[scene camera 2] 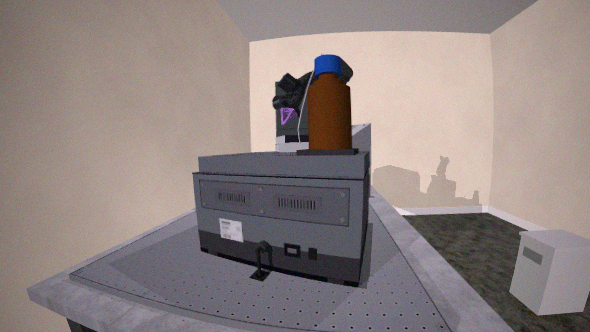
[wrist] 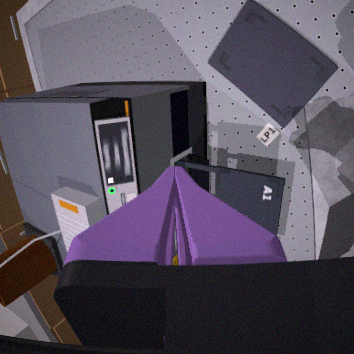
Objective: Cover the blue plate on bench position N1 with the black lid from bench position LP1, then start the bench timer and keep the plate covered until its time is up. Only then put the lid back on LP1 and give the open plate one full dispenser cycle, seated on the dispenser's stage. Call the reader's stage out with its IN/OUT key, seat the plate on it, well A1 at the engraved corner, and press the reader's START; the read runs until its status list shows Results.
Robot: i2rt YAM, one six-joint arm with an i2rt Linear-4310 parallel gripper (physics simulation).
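Places are measured from the arm's base along level axes (x ahead, y left, z up), in centimetres.
Where they show: gripper, fingertip midpoint: (scene camera 2: 282, 124) (wrist: 174, 177).
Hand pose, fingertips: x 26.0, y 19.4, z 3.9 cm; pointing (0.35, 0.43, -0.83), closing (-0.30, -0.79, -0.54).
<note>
Each offset is from my fingertips to the centre of the thing. "spot": to the spot under its first point. Level surfaces: height alone.
My gripper (scene camera 2: 284, 123) (wrist: 174, 177) is shut, with its purple fingertips together and no object visible between them. In the wrist view it hangs over the front of the reader (scene camera 2: 280, 200) (wrist: 45, 140). The reader's dark stage @(dz -25.1, dx -14.0, dy +12.8 cm) (wrist: 247, 197), marked A1, sticks out of its opening; the fingers hide part of it, and no plate shows on the visible part. The reader's screen @(spot: dz -12.0, dx -0.1, dy +16.9 cm) (wrist: 116, 155) shows blurred light streaks, too unclear to read. A dark rectangular pad @(spot: dz -32.7, dx +5.3, dy +2.2 cm) (wrist: 272, 62) with corner marks lies by the LP1 label @(spot: dz -33.7, dx -5.3, dy +5.9 cm) (wrist: 268, 134). The blue plate, the timer and the dispenser are not identifiable.
A brown bottle @(spot: dz -3.2, dx -14.8, dy +50.6 cm) (scene camera 2: 330, 112) (wrist: 27, 270) with a blue cap stands on the reader, a thin pale tube beside it. A white box @(spot: dz -8.2, dx -5.5, dy +24.3 cm) (wrist: 75, 212) with an orange label is also on the reader. A perforated board @(dz -33.7 cm) (scene camera 2: 300, 307) (wrist: 185, 25) lies under the reader. A white cabinet (scene camera 2: 560, 270) stands on the floor.
</note>
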